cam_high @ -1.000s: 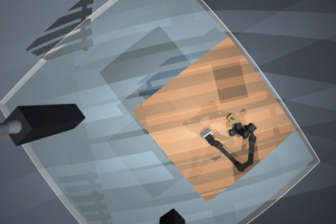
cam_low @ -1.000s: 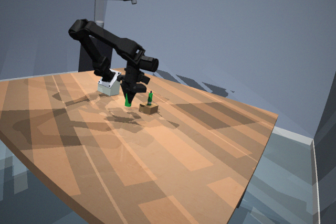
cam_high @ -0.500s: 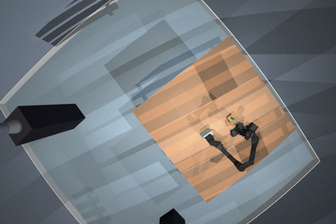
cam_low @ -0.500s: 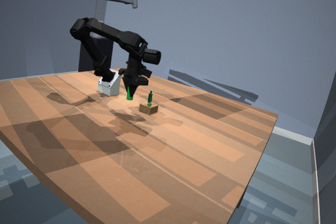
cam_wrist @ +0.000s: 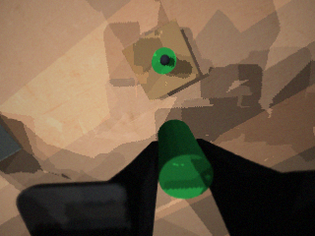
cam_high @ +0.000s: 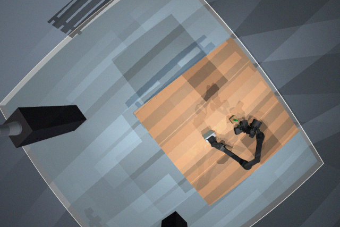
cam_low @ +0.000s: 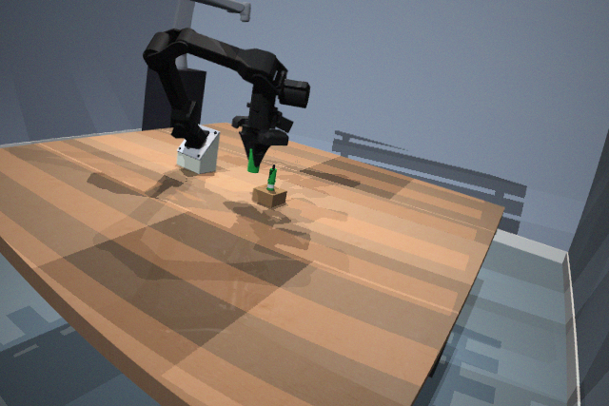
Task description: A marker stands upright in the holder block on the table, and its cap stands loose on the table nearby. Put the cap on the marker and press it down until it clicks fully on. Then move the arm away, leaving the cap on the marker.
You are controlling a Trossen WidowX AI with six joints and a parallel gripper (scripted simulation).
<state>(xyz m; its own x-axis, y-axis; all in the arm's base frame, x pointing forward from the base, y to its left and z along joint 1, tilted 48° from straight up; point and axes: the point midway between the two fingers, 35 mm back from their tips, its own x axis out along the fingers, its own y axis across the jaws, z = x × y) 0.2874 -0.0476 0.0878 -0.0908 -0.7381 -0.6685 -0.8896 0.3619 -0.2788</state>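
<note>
Now: gripper tip 20 mm short of the holder block, 60 mm to the right of it and 90 mm above it. Also, from my gripper tip: green cap 10 mm above.
</note>
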